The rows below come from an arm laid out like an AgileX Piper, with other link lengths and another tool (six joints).
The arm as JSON. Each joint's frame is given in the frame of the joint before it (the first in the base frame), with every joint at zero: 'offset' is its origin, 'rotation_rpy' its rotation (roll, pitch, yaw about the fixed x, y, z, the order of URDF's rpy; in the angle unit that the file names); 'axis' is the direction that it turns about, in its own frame. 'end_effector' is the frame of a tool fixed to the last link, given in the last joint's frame.
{
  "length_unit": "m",
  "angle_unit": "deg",
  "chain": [
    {
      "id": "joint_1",
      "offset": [
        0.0,
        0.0,
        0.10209
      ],
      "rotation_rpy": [
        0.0,
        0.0,
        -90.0
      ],
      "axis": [
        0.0,
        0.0,
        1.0
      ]
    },
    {
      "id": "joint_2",
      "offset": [
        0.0,
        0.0,
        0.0
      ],
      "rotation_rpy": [
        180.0,
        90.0,
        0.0
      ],
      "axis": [
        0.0,
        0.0,
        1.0
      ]
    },
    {
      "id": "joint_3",
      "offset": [
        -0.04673,
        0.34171,
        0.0
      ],
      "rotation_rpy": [
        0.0,
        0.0,
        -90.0
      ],
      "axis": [
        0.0,
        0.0,
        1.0
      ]
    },
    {
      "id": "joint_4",
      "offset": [
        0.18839,
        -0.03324,
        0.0
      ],
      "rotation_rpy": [
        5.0,
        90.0,
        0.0
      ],
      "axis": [
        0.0,
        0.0,
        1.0
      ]
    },
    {
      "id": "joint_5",
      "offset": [
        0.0,
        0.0,
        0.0
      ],
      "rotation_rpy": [
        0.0,
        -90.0,
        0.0
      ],
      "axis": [
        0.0,
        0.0,
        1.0
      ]
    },
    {
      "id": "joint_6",
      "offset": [
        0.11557,
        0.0,
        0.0
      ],
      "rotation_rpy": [
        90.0,
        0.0,
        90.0
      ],
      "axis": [
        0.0,
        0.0,
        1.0
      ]
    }
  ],
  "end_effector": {
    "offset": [
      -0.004,
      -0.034,
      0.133
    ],
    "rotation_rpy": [
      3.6,
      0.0,
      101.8
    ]
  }
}
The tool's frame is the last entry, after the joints.
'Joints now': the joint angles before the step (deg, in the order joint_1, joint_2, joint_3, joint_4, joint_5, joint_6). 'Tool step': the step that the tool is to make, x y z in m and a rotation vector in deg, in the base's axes. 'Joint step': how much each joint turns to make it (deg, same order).
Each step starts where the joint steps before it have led.
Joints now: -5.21 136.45 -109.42 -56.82 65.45 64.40
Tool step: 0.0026 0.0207 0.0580 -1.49 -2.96 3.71
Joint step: 2.74 -6.51 0.01 -0.14 1.46 -3.46
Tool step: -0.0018 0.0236 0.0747 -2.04 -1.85 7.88
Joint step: 2.83 -8.82 0.01 0.60 -0.02 -9.02
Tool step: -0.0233 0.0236 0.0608 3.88 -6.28 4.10
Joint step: 1.62 -9.89 -0.01 5.55 0.02 -4.77
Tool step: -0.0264 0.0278 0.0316 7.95 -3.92 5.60
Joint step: 0.13 -8.66 0.02 11.12 -0.02 -6.77
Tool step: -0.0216 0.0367 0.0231 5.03 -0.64 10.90
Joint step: 0.00 -7.59 0.64 12.45 0.01 -11.99
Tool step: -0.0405 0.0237 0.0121 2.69 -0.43 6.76
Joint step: -0.02 -8.64 5.73 7.39 0.01 -6.45
